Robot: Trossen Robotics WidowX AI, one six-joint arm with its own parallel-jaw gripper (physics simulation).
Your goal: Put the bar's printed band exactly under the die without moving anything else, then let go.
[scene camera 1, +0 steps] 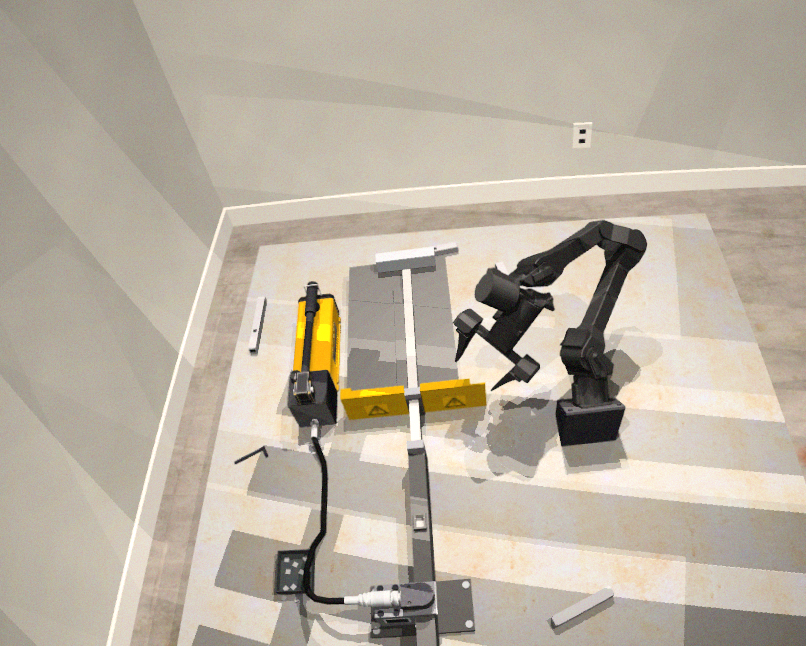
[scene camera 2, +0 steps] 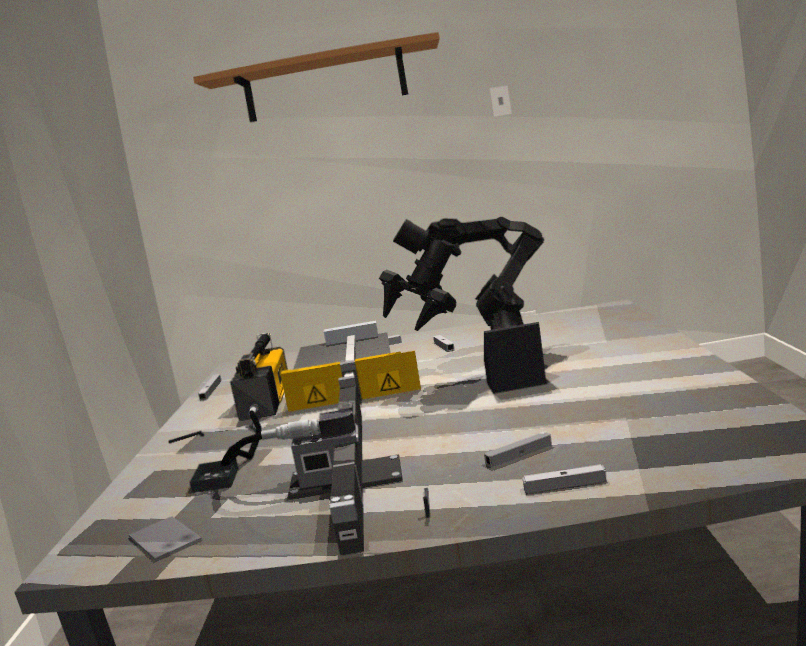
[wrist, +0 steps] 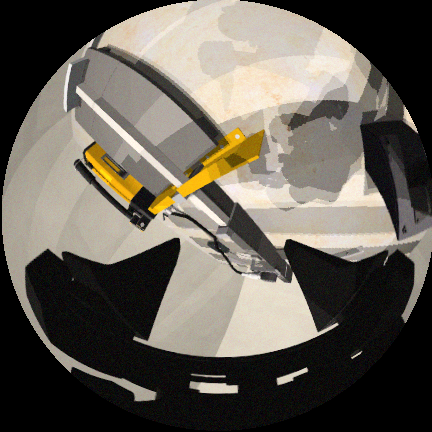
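Pixels of known places: gripper, fingertip midpoint: (scene camera 1: 473,375) (scene camera 2: 399,323) (wrist: 234,244); arm's base, link origin: (scene camera 1: 591,403) (scene camera 2: 511,338).
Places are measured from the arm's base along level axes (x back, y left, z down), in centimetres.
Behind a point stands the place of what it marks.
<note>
A long pale bar (scene camera 1: 409,323) {y -32.0, x -34.1, z 3.5 cm} (scene camera 2: 349,348) {y -34.5, x -34.2, z 3.5 cm} (wrist: 130,142) {y -25.3, x -35.1, z 3.4 cm} lies along the middle of the table, crossing the yellow guard and meeting a dark rail (scene camera 1: 418,484) {y 9.1, x -37.5, z 2.9 cm} (wrist: 256,240) {y 12.4, x -36.2, z 6.0 cm}. I cannot make out its printed band. A grey press head (scene camera 1: 418,595) (scene camera 2: 316,460) {y 34.6, x -45.1, z 5.0 cm} with a hose fitting stands over the rail's near part; the die itself cannot be told apart. My gripper (scene camera 1: 476,375) {y -7.9, x -22.9, z -6.3 cm} (scene camera 2: 401,323) {y -7.9, x -22.9, z -6.3 cm} (wrist: 234,244) {y -7.9, x -22.9, z -6.3 cm} is open and empty, raised above the table to the right of the bar, near the guard's right end in scene camera 1.
A yellow guard (scene camera 1: 454,398) {y -10.9, x -27.1, z 5.8 cm} (scene camera 2: 388,378) {y -10.9, x -27.3, z 6.6 cm} (wrist: 220,172) {y -11.1, x -24.9, z 1.1 cm} stands across the bar. A yellow pump (scene camera 1: 317,336) {y -32.0, x -56.1, z 2.0 cm} (scene camera 2: 272,370) {y -20.6, x -53.7, z 1.9 cm} (wrist: 114,172) {y -30.6, x -52.9, z 4.0 cm} stands left, its black hose (scene camera 1: 324,491) {y 4.3, x -58.0, z 9.3 cm} running to the press. A white crossblock (scene camera 1: 405,259) {y -51.4, x -32.4, z 1.8 cm} is at the far end. Loose tubes (scene camera 2: 518,450) {y 38.4, x -11.4, z 9.2 cm} (scene camera 2: 563,479) {y 52.8, x -8.6, z 9.1 cm} lie near right.
</note>
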